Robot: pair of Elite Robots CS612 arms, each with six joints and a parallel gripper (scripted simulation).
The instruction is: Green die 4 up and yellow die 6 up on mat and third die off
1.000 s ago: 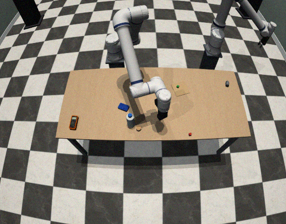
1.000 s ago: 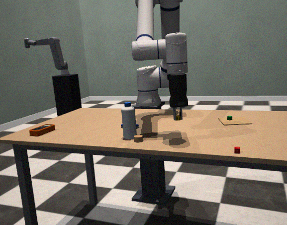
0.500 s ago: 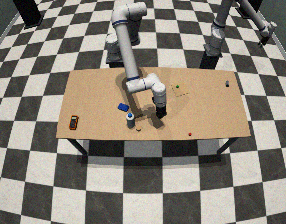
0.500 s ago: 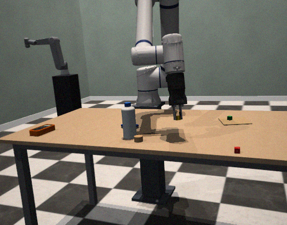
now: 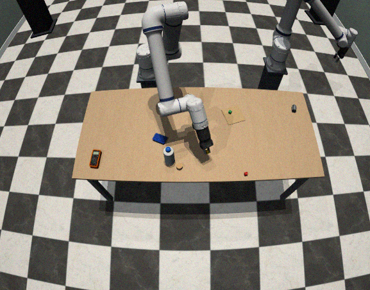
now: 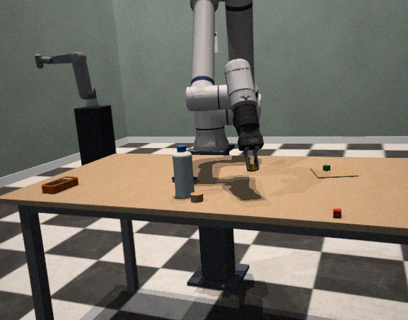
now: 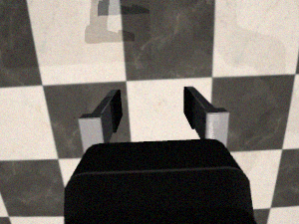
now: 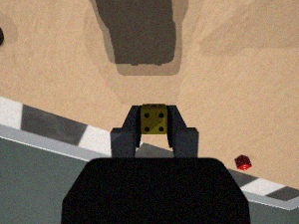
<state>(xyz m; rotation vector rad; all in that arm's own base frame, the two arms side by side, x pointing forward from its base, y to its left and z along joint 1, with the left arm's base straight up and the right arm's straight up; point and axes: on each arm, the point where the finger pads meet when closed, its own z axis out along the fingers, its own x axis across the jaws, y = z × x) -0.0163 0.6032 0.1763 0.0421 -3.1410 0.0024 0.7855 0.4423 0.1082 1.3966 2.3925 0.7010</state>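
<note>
My right gripper is now 1 cm above the yellow die. The rest, counted from my right hand: round wooden piece (4 cm ahead, 18 cm to the right, 10 cm below); then white bottle (1 cm behind, 23 cm to the right, 3 cm below); then red die (15 cm ahead, 24 cm to the left, 10 cm below).
</note>
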